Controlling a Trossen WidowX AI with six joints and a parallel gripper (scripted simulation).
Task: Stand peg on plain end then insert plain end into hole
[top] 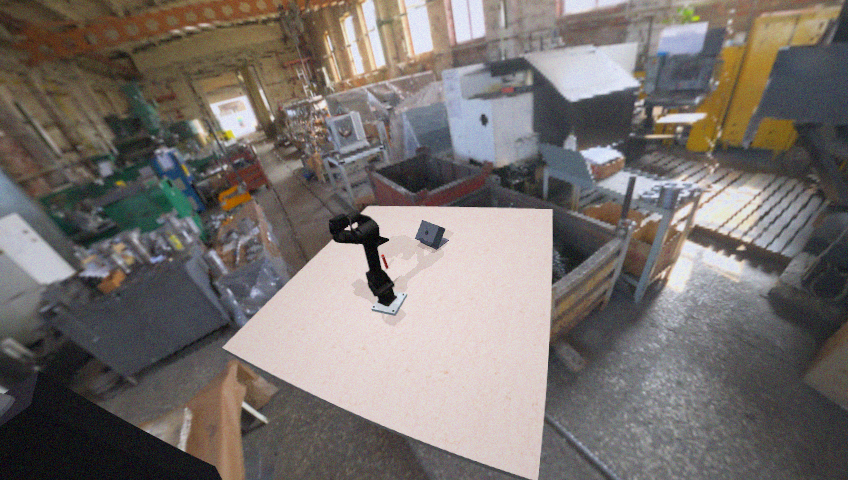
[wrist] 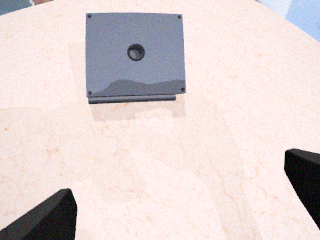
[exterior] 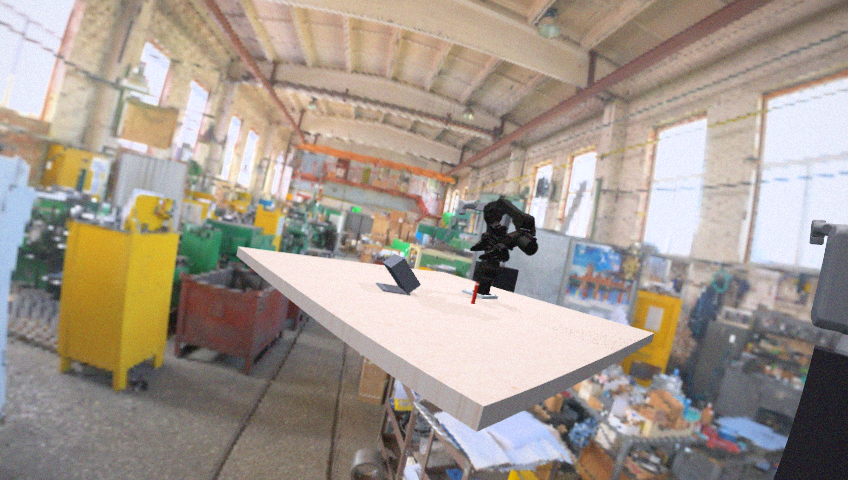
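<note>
My gripper tip is 120 mm above the red peg, 40 mm to the right of it and 10 mm past it. Also, from my gripper tip: grey sloped panel: 250 mm ahead, 120 mm below, 70 mm to the right.
</note>
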